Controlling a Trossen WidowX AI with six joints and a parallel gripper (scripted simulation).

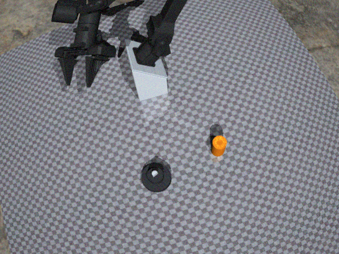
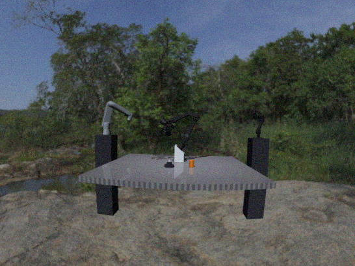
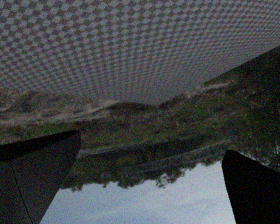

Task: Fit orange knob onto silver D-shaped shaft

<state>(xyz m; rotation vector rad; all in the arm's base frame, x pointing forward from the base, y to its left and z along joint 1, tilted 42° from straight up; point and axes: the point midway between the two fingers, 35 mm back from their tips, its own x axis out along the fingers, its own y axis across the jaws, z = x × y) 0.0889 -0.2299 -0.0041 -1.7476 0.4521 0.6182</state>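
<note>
Now: the orange knob 170 mm ahead of my gripper tip, 310 mm to the left of it and 230 mm below it. The rest, counted from my gripper tip: round dark pedestal (190 mm ahead, 120 mm to the left, 240 mm below).
</note>
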